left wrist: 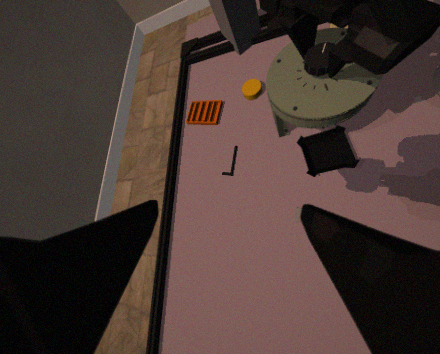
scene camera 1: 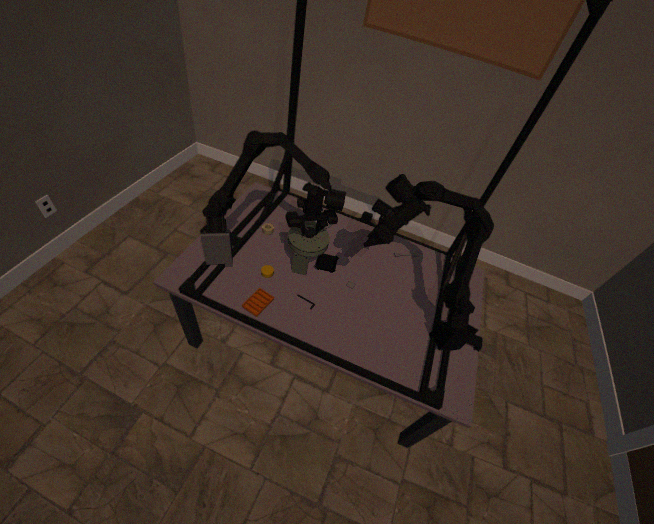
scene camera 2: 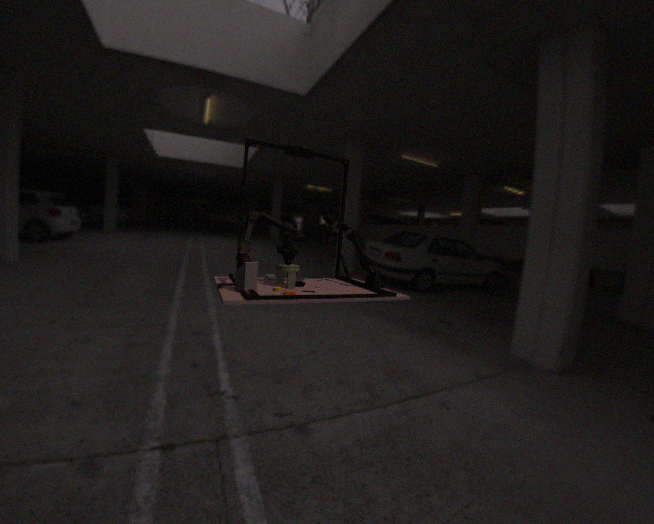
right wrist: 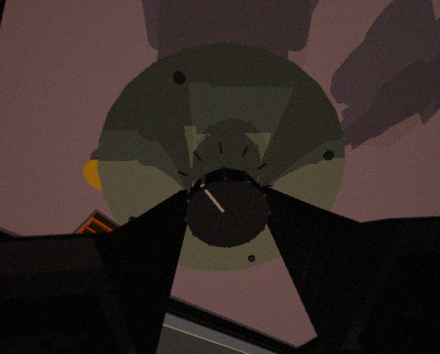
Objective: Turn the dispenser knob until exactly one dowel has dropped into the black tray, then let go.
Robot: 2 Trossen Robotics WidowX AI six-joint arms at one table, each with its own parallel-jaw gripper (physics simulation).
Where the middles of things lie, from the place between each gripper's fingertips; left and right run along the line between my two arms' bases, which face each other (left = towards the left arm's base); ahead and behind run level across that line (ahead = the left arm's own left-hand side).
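Labels:
Black knob [right wrist: 226, 207]: my left gripper 160 mm above it, 220 mm to the left of it, 100 mm past it. Orange ribbed block [left wrist: 201, 112]: 300 mm below my left hand, 180 mm ahead of it, 300 mm to the right of it. Olive round dispenser [scene camera 1: 309, 247]: 160 mm below my left hand, 100 mm behind it, 220 mm to the right of it.
From my right hand: black knob 1 cm below; olive round dispenser 1 cm below; orange ribbed block 14 cm below, 8 cm to the right, 27 cm ahead.

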